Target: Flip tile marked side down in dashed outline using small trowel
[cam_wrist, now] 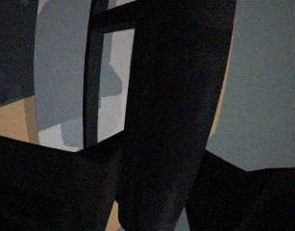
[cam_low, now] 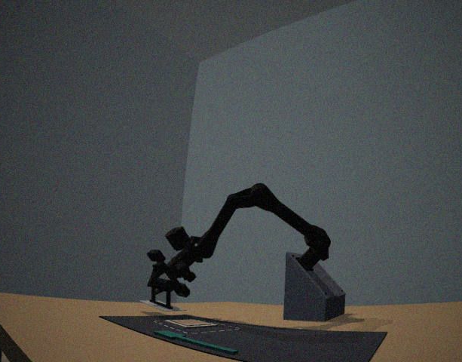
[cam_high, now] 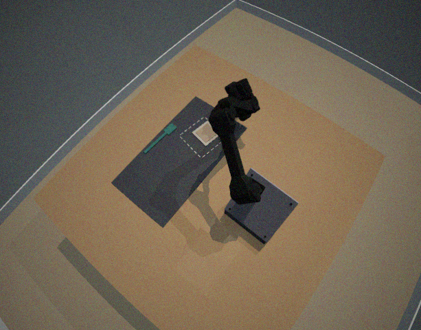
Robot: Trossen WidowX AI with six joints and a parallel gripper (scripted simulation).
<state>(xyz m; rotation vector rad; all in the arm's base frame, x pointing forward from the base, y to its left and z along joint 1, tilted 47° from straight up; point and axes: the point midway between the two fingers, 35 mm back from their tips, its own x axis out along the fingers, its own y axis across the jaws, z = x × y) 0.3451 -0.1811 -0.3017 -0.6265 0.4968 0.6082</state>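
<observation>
The dark mat is 3 cm ahead of my gripper tip, 35 cm to the left of it and 10 cm below it. The rest, counted from my gripper tip: tile: 1 cm ahead, 18 cm to the left, 8 cm below; then float tool: 3 cm behind, 1 cm below.
</observation>
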